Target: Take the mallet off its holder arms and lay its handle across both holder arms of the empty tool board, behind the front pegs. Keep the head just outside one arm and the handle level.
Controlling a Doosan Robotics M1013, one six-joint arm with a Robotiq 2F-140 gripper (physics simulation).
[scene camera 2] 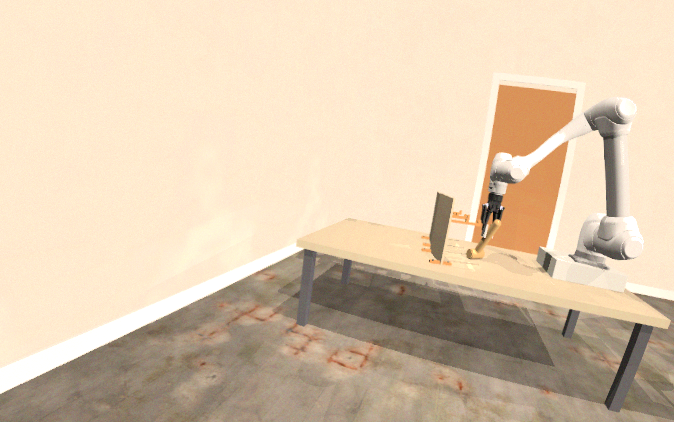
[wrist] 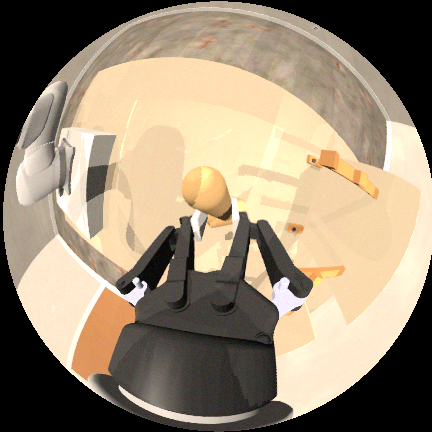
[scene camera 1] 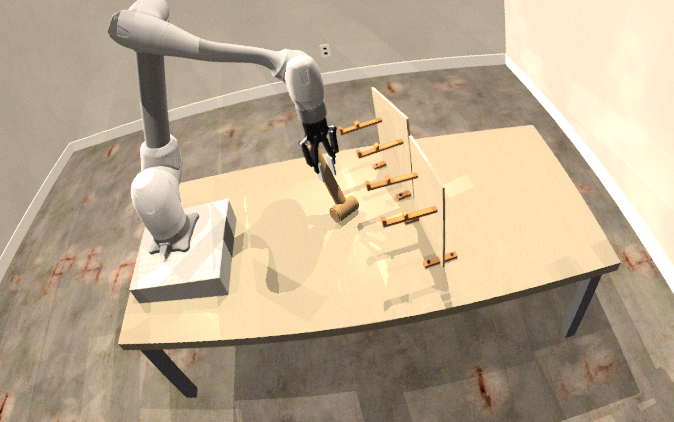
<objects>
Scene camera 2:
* tool board: 446, 203
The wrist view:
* my gripper: 218, 208
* wooden mallet: 203, 188, gripped by my gripper
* tool board: 294, 329
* tool board: 360, 219
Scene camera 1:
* my gripper: 327, 176
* wooden mallet: 344, 206
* tool board: 393, 126
</objects>
